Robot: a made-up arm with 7 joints.
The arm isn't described. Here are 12 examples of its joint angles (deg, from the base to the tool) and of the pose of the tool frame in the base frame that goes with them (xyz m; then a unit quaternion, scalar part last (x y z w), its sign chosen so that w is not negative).
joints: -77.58 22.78 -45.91 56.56 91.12 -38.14 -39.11
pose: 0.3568 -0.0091 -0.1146 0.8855 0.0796 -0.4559 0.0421
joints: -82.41 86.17 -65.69 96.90 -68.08 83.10 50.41
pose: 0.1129 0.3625 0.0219 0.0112 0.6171 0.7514 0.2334
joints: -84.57 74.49 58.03 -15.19 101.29 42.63 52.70
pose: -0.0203 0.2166 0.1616 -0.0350 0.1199 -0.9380 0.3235
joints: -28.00 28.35 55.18 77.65 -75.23 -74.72 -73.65
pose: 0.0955 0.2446 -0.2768 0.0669 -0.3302 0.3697 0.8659
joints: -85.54 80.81 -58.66 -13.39 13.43 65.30 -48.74
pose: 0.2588 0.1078 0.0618 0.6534 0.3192 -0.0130 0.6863
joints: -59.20 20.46 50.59 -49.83 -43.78 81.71 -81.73
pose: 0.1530 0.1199 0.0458 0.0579 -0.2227 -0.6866 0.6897
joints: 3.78 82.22 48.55 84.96 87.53 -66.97 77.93
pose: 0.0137 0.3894 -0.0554 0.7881 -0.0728 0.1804 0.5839
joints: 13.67 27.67 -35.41 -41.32 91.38 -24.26 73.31
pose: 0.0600 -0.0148 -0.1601 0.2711 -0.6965 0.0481 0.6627
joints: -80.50 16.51 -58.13 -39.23 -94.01 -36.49 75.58
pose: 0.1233 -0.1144 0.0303 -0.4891 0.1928 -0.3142 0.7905
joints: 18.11 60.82 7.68 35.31 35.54 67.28 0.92
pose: 0.0200 0.3385 -0.1571 0.6042 0.6900 0.3553 0.1806
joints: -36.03 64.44 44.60 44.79 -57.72 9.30 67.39
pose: 0.1777 0.3517 -0.0114 -0.3017 -0.0420 0.7908 0.5309
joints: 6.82 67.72 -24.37 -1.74 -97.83 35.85 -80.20
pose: 0.0997 0.1783 -0.2107 -0.5993 0.3150 -0.5182 0.5225
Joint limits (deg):
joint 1: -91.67..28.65
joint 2: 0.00..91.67
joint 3: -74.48..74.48
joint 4: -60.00..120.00
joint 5: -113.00..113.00
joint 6: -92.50..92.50
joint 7: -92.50..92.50
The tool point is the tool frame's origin. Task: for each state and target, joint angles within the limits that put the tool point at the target. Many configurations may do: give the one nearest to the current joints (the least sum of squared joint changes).
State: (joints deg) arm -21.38 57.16 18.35 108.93 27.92 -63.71 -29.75
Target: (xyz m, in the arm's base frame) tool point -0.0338 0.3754 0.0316
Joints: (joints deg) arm -2.91 91.67 -12.99 120.00 5.57 -78.51 -29.75
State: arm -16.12 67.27 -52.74 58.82 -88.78 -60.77 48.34
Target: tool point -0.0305 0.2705 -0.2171
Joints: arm 14.29 71.77 -66.25 33.29 -82.73 -72.53 48.34
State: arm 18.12 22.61 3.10 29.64 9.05 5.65 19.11
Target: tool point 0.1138 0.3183 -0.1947
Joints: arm -4.99 52.36 14.08 44.19 9.38 7.68 19.11
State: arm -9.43 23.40 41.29 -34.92 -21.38 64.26 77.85
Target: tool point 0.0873 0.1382 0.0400
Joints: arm -16.25 42.74 57.98 -60.00 -28.92 37.45 77.85
